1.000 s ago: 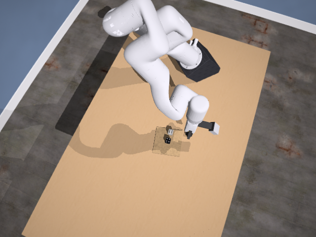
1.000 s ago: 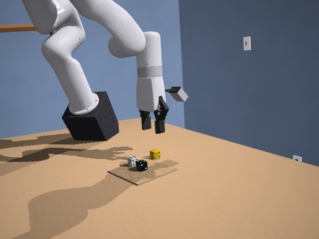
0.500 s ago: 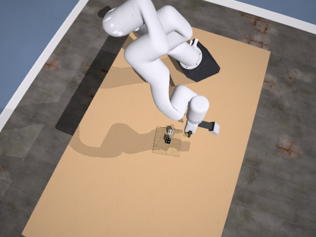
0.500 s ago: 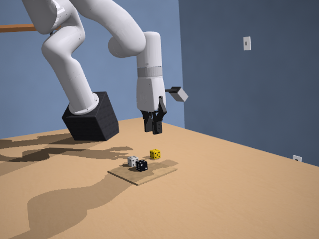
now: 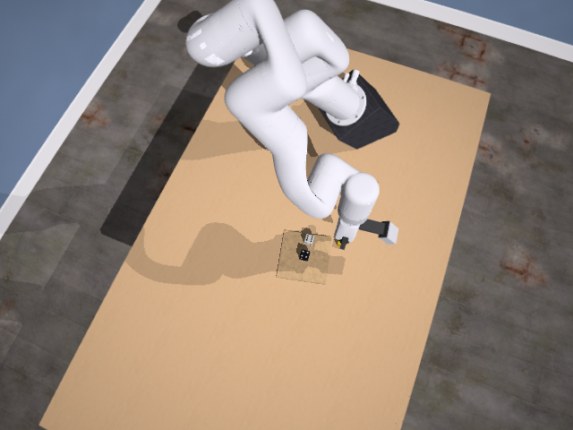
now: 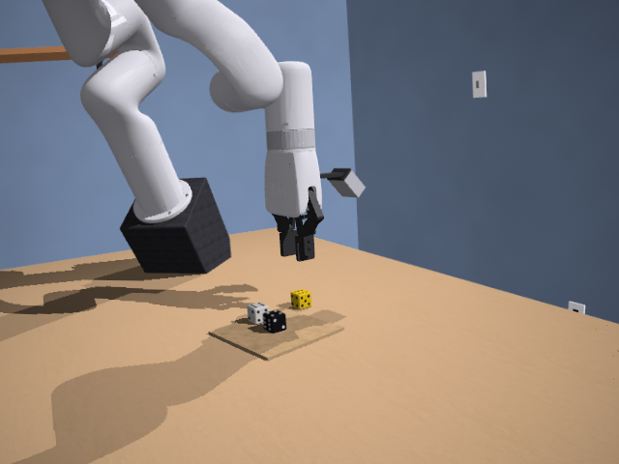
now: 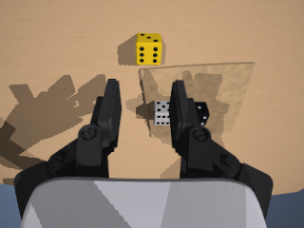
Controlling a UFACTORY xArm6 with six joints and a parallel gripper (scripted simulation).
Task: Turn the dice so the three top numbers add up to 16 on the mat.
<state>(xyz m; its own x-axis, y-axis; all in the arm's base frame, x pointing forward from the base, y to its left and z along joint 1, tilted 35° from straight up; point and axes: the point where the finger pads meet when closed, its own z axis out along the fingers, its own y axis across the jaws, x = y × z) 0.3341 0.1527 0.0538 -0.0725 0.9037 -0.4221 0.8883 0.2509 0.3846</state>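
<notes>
My hand is 90 mm above the yellow die. The rest, counted from my hand: tan mat 80 mm ahead, 90 mm to the right, 100 mm below; then black die 80 mm ahead, 90 mm to the right, 90 mm below; then white die 30 mm ahead, 90 mm to the right, 90 mm below.
</notes>
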